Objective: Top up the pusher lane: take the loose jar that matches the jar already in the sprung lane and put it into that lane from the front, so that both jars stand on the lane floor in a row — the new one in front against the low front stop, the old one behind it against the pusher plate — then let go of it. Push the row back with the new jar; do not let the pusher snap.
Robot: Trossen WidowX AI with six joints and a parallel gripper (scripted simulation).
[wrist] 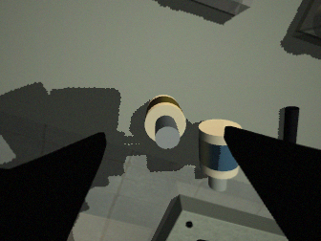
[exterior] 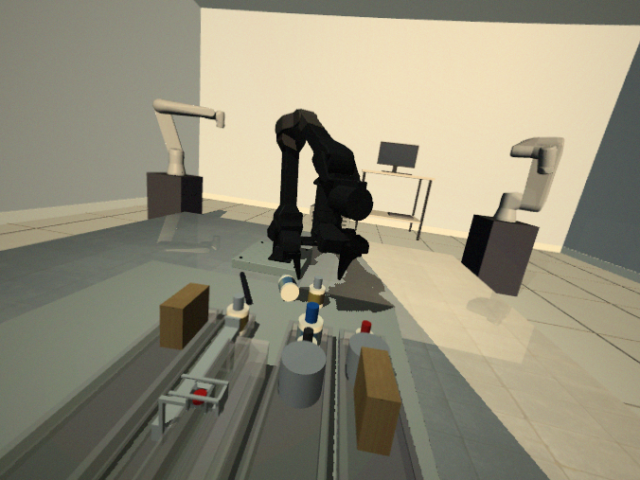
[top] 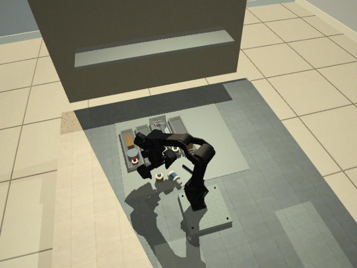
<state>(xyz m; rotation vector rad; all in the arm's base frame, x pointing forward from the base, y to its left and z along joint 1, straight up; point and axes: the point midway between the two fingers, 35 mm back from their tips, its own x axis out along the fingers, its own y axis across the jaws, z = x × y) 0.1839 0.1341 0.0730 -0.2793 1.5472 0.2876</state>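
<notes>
Now: gripper tip 17 cm to the left of the black stick, 6 cm above it and 1 cm past it. From my gripper tip the other things lie so: red puck 32 cm ahead, 8 cm to the right, 1 cm above.
</notes>
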